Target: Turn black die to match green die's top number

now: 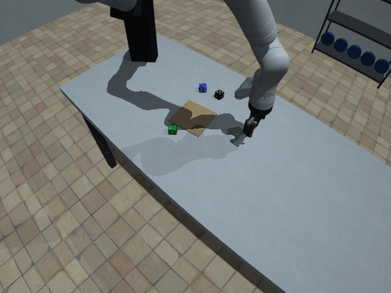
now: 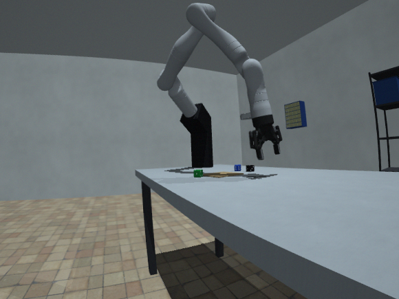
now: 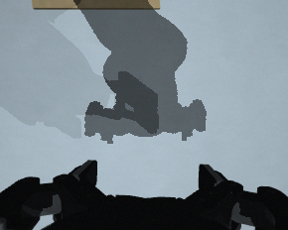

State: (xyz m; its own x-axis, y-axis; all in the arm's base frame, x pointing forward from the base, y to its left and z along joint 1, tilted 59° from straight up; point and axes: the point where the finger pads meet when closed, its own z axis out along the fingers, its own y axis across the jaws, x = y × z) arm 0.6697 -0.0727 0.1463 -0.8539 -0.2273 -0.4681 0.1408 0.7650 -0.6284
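My gripper is now 24 cm past the tan mat, 1 cm to the right of it and 8 cm above it. From my hand the other things lie so: blue die 27 cm behind, 17 cm to the left, 6 cm below; then green die 28 cm behind, 9 cm to the right, 6 cm below; then black die 19 cm behind, 16 cm to the left, 6 cm below.
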